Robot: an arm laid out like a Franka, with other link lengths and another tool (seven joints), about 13 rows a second.
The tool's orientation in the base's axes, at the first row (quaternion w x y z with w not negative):
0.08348, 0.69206, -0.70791, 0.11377
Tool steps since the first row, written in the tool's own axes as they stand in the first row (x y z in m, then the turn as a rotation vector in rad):
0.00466, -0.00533, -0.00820, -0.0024, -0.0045, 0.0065
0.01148, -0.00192, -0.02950, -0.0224, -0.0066, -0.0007
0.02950, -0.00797, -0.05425, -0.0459, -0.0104, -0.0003
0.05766, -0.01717, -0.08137, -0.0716, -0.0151, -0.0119
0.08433, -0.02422, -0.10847, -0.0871, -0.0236, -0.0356
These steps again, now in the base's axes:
0.00487, -0.00230, 0.00940, 0.0048, 0.0004, -0.0067
0.00044, -0.00290, 0.03158, 0.0072, 0.0216, -0.0052
0.00500, -0.01347, 0.06058, 0.0117, 0.0440, -0.0119
0.01233, -0.03317, 0.09481, 0.0166, 0.0718, -0.0076
0.01756, -0.05141, 0.12850, 0.0246, 0.0932, 0.0112

